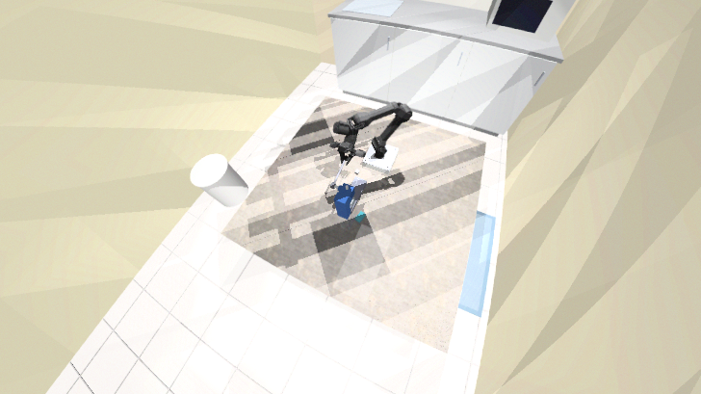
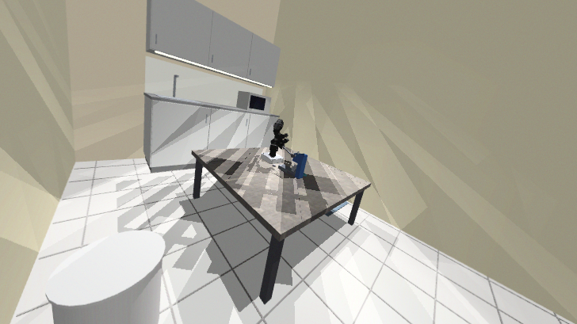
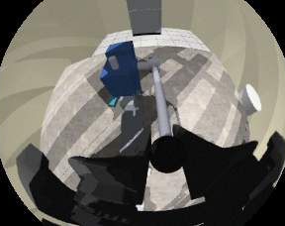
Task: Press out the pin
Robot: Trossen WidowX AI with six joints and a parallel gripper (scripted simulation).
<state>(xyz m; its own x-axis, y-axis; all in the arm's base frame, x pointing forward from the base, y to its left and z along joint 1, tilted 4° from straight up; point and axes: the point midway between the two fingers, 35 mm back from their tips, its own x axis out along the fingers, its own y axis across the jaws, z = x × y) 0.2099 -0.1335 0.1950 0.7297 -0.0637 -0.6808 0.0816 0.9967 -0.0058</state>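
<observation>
My gripper tip is 5 cm short of the grey lever and 1 cm to the right of it. Round my gripper tip: round pin: 20 cm below, 12 cm ahead, 7 cm to the left; then small cup: 20 cm below, 18 cm ahead, 15 cm to the left.
</observation>
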